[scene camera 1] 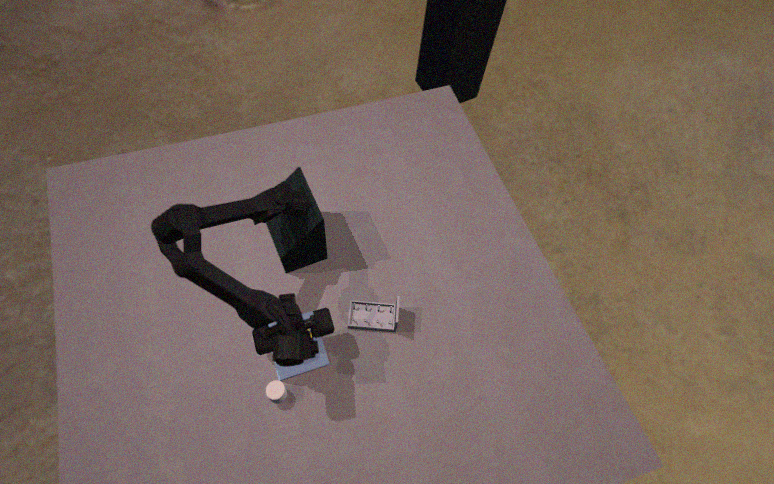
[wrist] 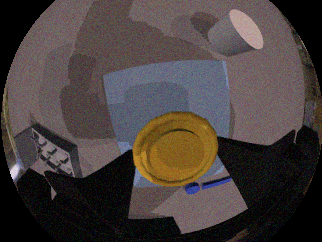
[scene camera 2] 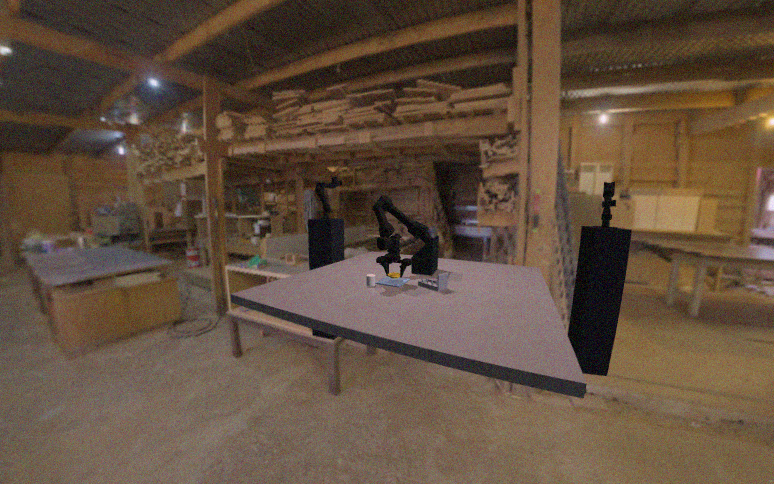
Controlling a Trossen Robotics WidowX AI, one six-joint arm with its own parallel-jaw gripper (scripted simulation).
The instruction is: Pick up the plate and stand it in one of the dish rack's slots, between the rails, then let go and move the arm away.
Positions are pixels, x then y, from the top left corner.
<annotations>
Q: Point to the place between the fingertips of my gripper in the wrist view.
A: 175,148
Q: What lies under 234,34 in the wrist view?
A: A white cup.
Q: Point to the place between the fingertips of my gripper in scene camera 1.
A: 297,340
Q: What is my gripper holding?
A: A yellow plate.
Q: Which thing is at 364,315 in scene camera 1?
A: A grey dish rack.
</annotations>
